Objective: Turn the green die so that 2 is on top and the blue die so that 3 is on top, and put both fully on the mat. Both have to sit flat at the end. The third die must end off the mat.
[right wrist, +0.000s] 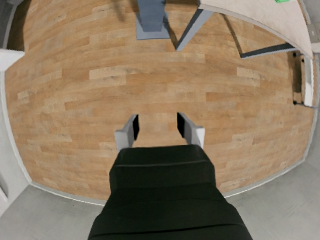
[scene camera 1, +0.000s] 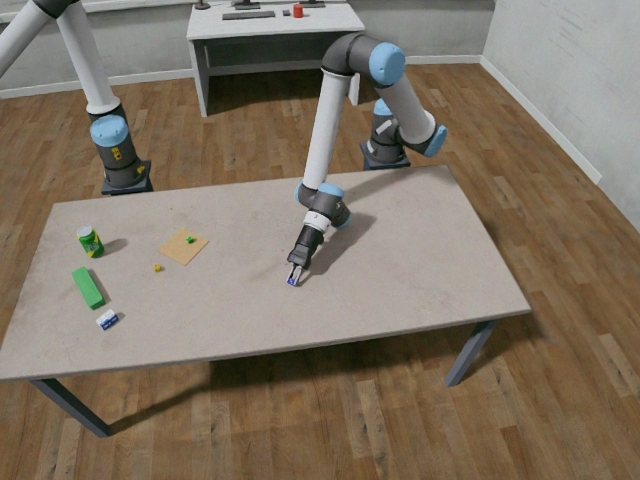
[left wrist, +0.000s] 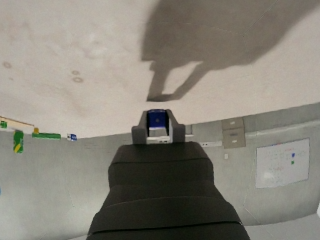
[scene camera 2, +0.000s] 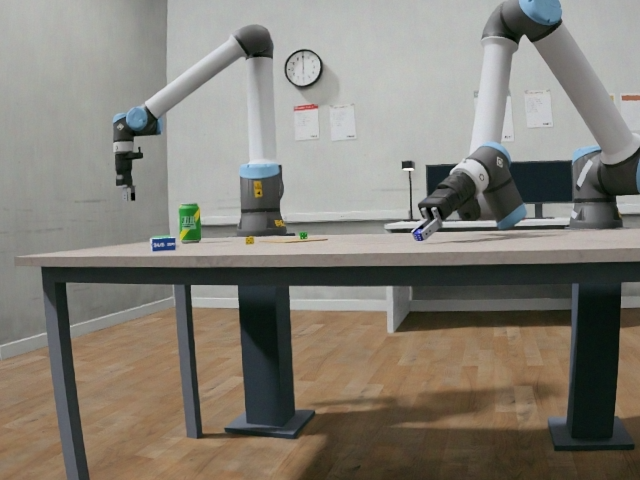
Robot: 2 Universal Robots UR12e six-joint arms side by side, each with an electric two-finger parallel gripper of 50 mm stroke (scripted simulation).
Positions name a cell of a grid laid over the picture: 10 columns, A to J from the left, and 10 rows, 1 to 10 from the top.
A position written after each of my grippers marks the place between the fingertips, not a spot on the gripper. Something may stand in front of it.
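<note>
My left gripper is visible in scene camera 2 (scene camera 2: G5), in scene camera 1 (scene camera 1: E6) and in the left wrist view (left wrist: E5). My right gripper (right wrist: E6) is visible. A tan mat (scene camera 1: C6) is visible; in the right wrist view the mat is out of frame. A long green block (scene camera 1: B7) is visible.
</note>
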